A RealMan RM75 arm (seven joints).
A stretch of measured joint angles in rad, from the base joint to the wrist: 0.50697 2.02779 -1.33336 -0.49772 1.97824 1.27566 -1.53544; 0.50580 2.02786 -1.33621 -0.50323 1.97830 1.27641 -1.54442; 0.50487 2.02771 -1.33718 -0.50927 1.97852 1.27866 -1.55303; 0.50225 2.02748 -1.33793 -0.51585 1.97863 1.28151 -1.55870; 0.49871 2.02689 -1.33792 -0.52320 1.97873 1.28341 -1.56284; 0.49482 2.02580 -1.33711 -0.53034 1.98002 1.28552 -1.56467; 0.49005 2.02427 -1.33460 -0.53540 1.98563 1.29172 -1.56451; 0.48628 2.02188 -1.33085 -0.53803 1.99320 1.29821 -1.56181; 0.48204 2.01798 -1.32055 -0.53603 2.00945 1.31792 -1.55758; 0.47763 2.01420 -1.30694 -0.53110 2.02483 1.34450 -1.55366; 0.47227 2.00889 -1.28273 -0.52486 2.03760 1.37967 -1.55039; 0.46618 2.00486 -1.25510 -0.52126 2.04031 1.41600 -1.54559; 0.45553 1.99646 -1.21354 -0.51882 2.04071 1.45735 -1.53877; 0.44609 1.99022 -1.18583 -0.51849 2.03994 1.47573 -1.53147; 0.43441 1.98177 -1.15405 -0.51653 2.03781 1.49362 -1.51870
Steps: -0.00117 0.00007 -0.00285 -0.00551 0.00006 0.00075 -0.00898; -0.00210 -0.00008 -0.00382 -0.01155 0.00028 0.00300 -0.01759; -0.00472 -0.00031 -0.00457 -0.01813 0.00039 0.00585 -0.02326; -0.00826 -0.00090 -0.00456 -0.02548 0.00049 0.00775 -0.02740; -0.01215 -0.00199 -0.00375 -0.03262 0.00178 0.00986 -0.02923; -0.01692 -0.00352 -0.00124 -0.03768 0.00739 0.01606 -0.02907; -0.02069 -0.00591 0.00251 -0.04031 0.01496 0.02255 -0.02637; -0.02493 -0.00981 0.01281 -0.03831 0.03121 0.04226 -0.02214; -0.02934 -0.01359 0.02642 -0.03338 0.04659 0.06884 -0.01822; -0.03470 -0.01890 0.05063 -0.02714 0.05936 0.10401 -0.01495; -0.04079 -0.02293 0.07826 -0.02354 0.06207 0.14034 -0.01015; -0.05144 -0.03133 0.11982 -0.02110 0.06247 0.18169 -0.00333; -0.06088 -0.03757 0.14753 -0.02077 0.06170 0.20007 0.00397; -0.07256 -0.04602 0.17931 -0.01881 0.05957 0.21796 0.01674
